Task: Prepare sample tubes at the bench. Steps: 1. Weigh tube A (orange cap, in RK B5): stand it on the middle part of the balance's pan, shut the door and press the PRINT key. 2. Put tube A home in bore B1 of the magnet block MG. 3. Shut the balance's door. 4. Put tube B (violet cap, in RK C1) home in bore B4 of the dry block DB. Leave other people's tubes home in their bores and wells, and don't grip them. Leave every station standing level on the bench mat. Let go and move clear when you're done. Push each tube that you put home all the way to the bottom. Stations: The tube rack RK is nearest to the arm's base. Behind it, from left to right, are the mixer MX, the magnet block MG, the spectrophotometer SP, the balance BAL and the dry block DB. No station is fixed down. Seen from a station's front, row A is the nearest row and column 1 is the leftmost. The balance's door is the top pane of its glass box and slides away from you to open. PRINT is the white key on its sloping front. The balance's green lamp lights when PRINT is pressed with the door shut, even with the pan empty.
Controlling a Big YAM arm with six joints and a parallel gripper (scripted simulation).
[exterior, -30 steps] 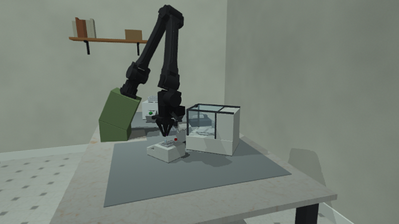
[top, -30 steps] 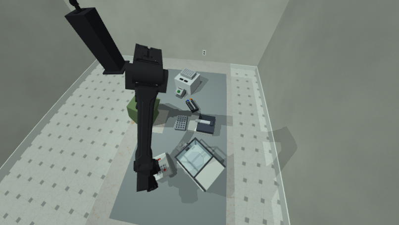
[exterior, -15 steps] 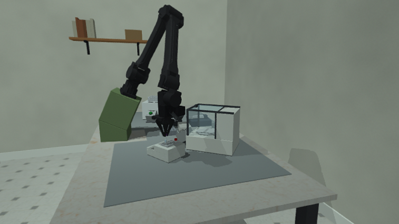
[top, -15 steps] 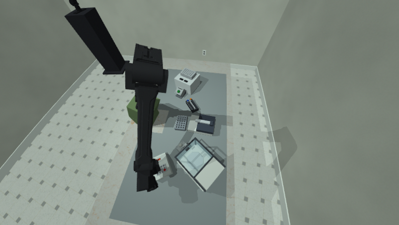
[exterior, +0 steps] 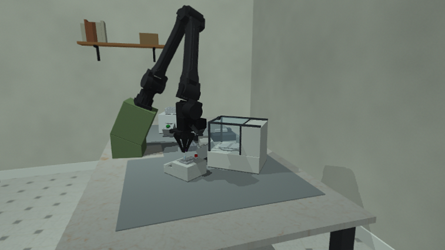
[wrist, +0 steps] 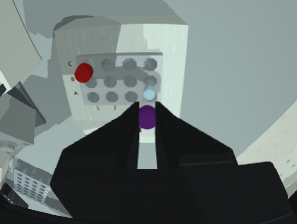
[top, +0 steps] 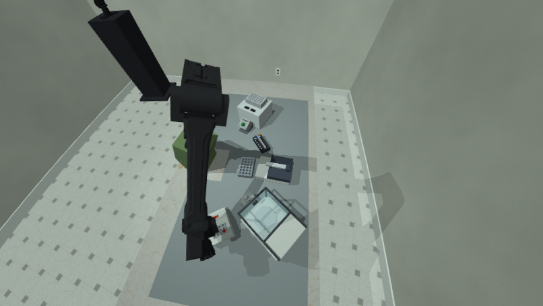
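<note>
My gripper is now 20 mm above the tube B. Round my hand: red-capped tube 50 mm ahead, 10 mm to the left, 50 mm below; balance pan 240 mm ahead, 70 mm to the left, 40 mm below; dry block DB 10 mm ahead, 30 mm to the left, 80 mm below.
</note>
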